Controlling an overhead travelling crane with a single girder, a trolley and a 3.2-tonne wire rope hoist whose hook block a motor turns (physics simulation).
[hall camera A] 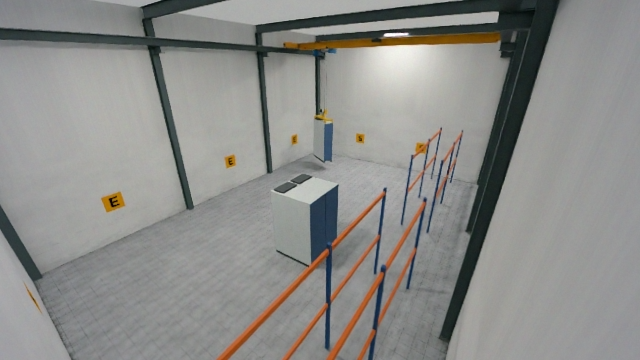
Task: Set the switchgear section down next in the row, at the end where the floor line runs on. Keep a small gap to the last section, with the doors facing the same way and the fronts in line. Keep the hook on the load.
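The switchgear section (322, 141), a tall cabinet with a light grey side and a blue door front, hangs upright above the floor in the far left part of the hall. Its blue front faces right. The hook block with its yellow lifting gear (324, 117) is at its top, on thin ropes from the blue trolley (325, 52). The row (292, 220) stands in the middle of the hall, nearer the camera, light grey with blue doors facing right and two dark panels on top. The hanging section is well apart from it. The floor line cannot be made out.
The yellow crane girder (425, 40) spans the far end. Orange rails (361, 216) on blue posts run along the right of the row, with a second line of orange rails (406, 235) beside them. More railings (425, 172) stand farther back. Dark columns (171, 127) line the left wall.
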